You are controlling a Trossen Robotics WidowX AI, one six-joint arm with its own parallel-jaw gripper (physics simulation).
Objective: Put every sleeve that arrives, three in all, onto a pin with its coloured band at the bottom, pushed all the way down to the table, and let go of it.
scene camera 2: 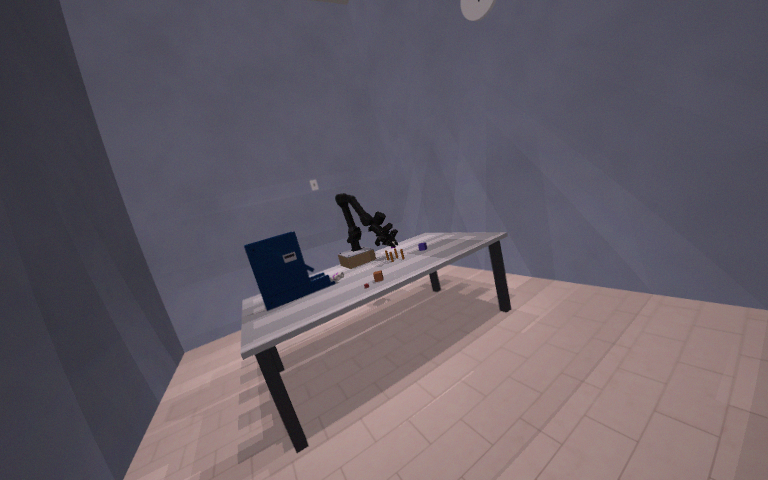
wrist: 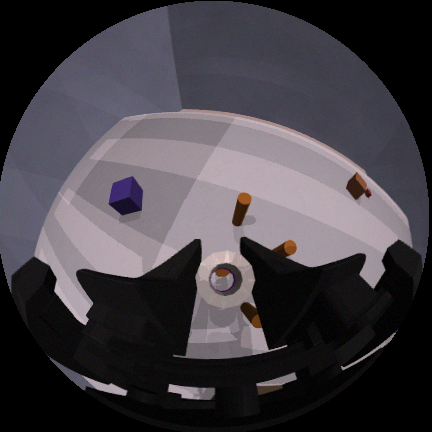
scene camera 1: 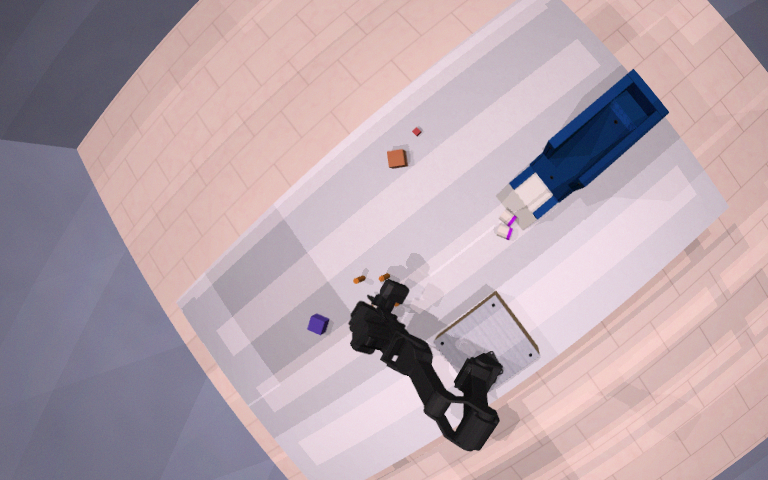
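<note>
My gripper [scene camera 1: 374,301] [scene camera 2: 394,243] [wrist: 220,243] is shut on a white sleeve [wrist: 204,286], held above the pins. The sleeve's magenta-purple band shows at its far, lower end, through the bore in the wrist view. Part of an orange pin's top [wrist: 222,272] shows through the bore, off-centre toward the upper edge. Other orange pins stand around it: one pin [scene camera 1: 359,279] [wrist: 241,210], a second pin [scene camera 1: 384,277] [wrist: 288,247] and a third pin [wrist: 251,315]. Two white sleeves with magenta bands, one sleeve [scene camera 1: 506,217] and another sleeve [scene camera 1: 502,230], lie on their sides by the chute's mouth.
The blue chute [scene camera 1: 591,172] [scene camera 2: 277,271] stands at one end of the table. A box-like base [scene camera 1: 487,328] [scene camera 2: 357,259] is beside the arm. A purple cube [scene camera 1: 318,324] [scene camera 2: 422,246] [wrist: 126,196], an orange-brown cube [scene camera 1: 397,158] [scene camera 2: 378,276] [wrist: 356,186] and a small red cube [scene camera 1: 416,131] [scene camera 2: 366,285] lie on the table.
</note>
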